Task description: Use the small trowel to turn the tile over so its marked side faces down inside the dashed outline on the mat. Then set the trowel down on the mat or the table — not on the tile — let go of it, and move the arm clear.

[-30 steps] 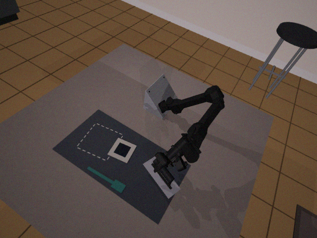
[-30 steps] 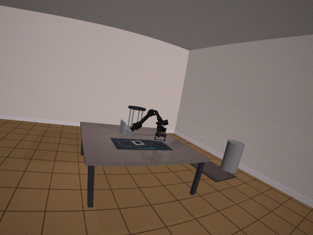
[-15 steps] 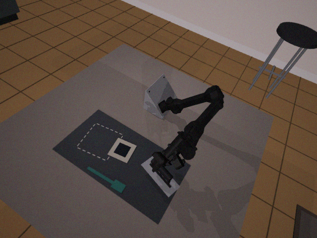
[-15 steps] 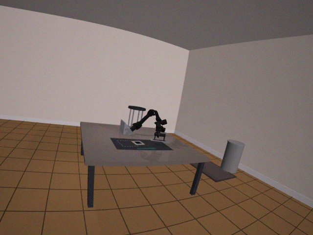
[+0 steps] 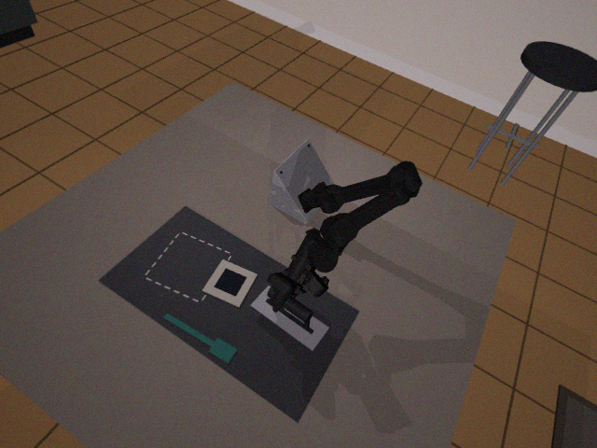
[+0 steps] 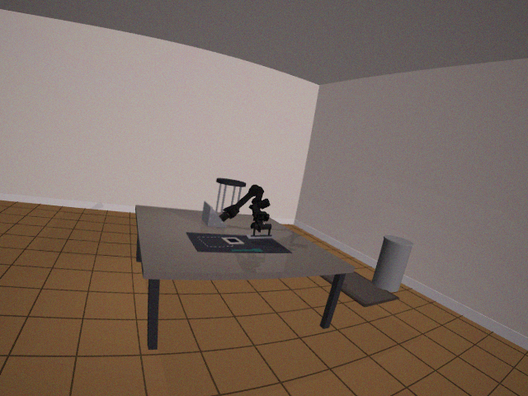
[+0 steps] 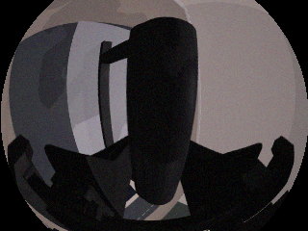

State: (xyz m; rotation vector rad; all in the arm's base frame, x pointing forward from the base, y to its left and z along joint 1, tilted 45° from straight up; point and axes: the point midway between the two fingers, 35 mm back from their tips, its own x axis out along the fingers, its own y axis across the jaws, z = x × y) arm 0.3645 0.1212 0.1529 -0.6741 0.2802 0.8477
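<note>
The dark mat lies 10 mm ahead of my gripper tip, 140 mm to the right of it and 110 mm below it. From my gripper tip the other things lie so: tile: 10 mm behind, 180 mm to the right, 90 mm below; teal trowel: 150 mm ahead, 100 mm to the right, 90 mm below.
</note>
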